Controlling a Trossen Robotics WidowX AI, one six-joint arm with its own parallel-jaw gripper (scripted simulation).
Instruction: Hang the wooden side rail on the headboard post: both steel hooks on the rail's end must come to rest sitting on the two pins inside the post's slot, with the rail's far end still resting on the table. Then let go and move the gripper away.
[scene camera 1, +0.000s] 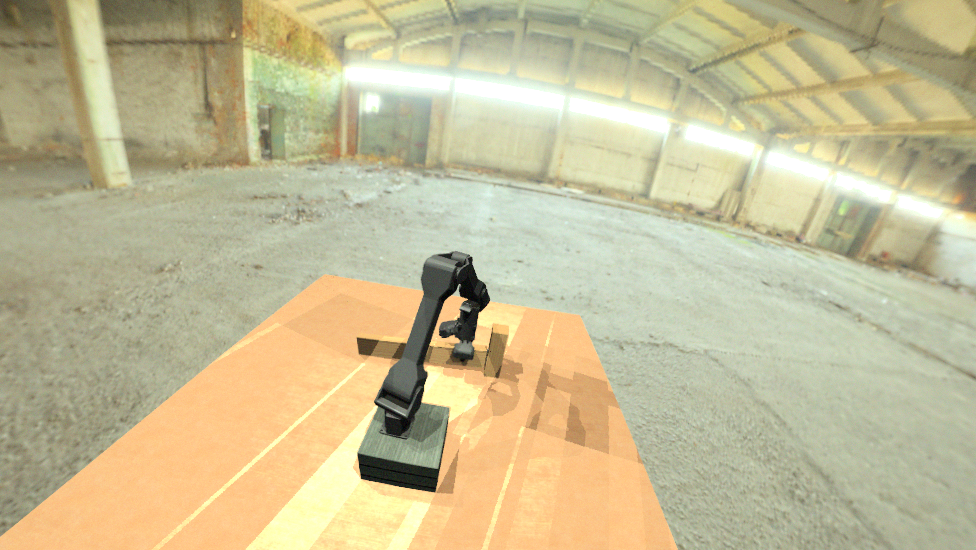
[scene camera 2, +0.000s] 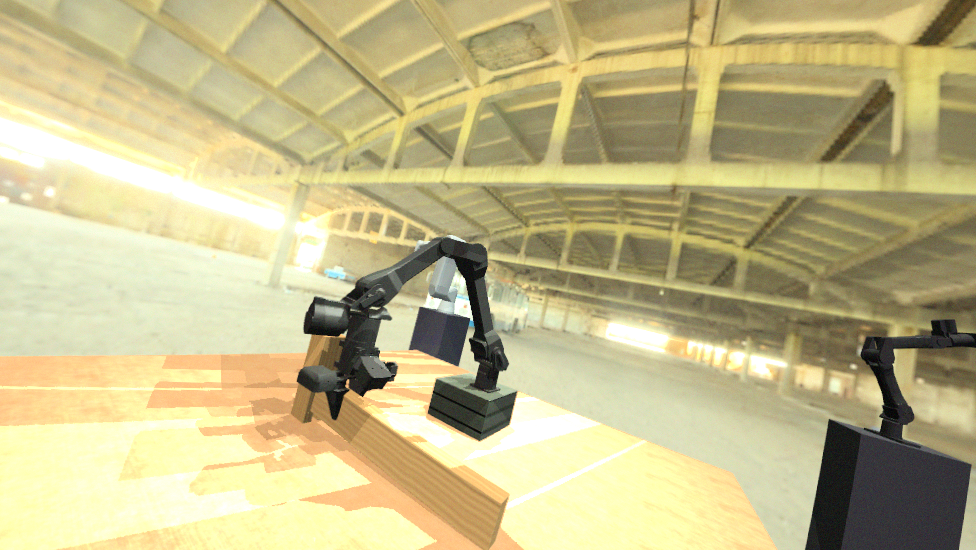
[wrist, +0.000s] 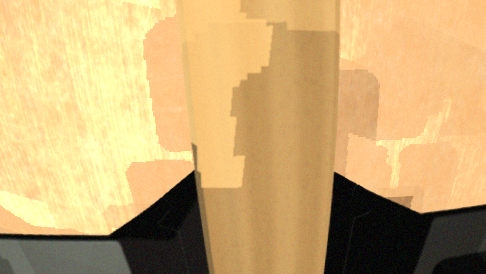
Labels:
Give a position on a headboard post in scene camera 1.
498, 340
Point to a wooden side rail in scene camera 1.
384, 346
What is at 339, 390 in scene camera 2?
My gripper.

